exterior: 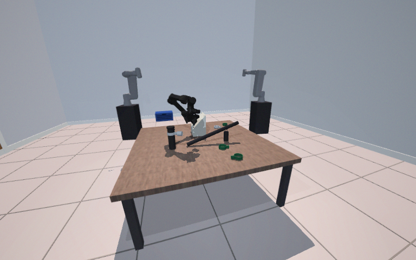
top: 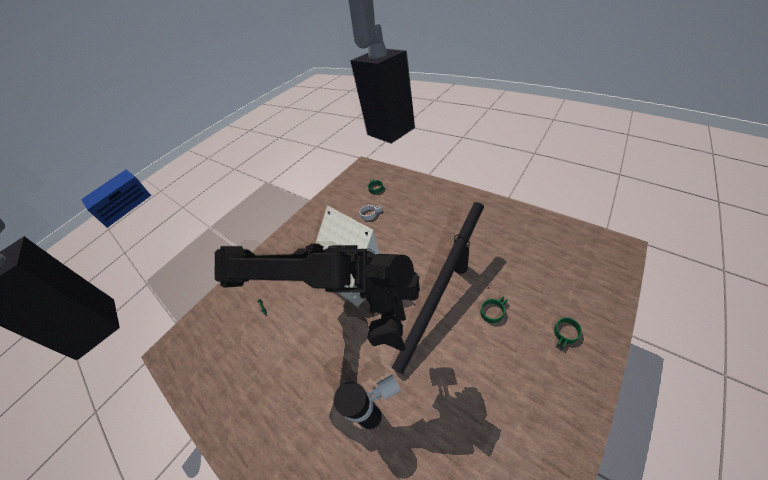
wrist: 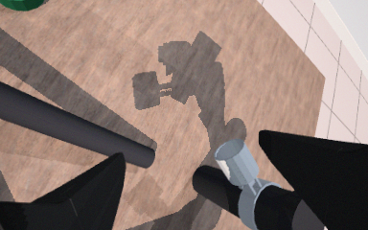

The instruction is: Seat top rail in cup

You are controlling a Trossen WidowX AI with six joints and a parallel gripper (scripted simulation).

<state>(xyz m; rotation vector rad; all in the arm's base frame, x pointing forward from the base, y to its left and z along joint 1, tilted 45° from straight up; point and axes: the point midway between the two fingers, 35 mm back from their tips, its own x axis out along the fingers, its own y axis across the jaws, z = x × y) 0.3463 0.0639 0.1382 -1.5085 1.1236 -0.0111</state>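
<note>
Now: the grey rail-end cup 30 mm ahead of my gripper tip, 110 mm to the right of it and 70 mm below it. Also, from my gripper tip: small green piece 520 mm behind, 210 mm to the right, 210 mm below; small black post 100 mm behind, 350 mm to the left, 110 mm below.
</note>
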